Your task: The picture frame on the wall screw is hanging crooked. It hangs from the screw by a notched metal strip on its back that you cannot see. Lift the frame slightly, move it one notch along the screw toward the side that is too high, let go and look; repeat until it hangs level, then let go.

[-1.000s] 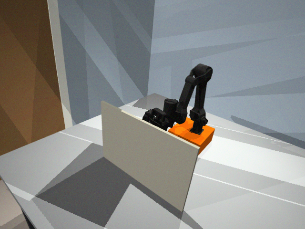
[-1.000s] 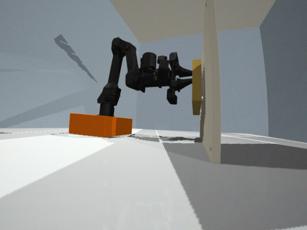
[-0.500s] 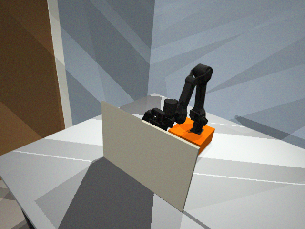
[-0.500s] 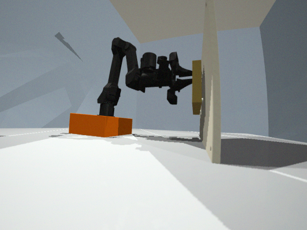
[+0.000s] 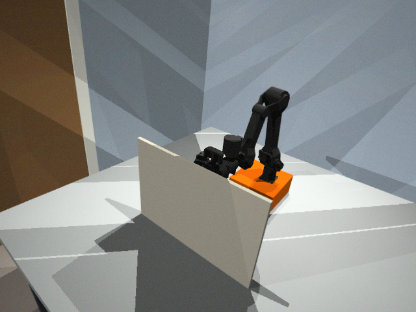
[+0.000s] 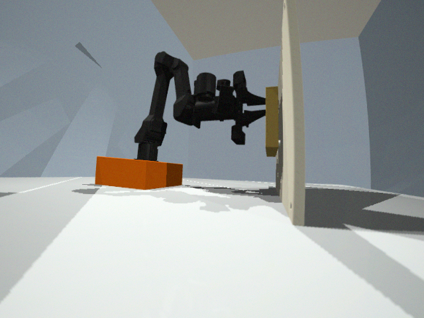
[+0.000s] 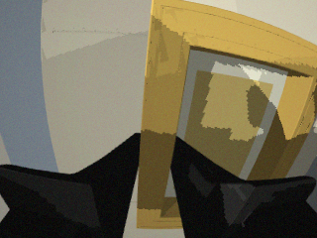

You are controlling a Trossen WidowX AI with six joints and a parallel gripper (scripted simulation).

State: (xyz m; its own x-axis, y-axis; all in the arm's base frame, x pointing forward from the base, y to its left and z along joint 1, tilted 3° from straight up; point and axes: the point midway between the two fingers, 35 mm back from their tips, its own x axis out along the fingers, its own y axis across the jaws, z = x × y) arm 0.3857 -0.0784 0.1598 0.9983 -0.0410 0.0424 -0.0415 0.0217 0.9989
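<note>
Now: the yellow picture frame 5 cm below my gripper tip. Also, from my gripper tip: wall panel (2 cm ahead, 1 cm to the left, 7 cm below).
</note>
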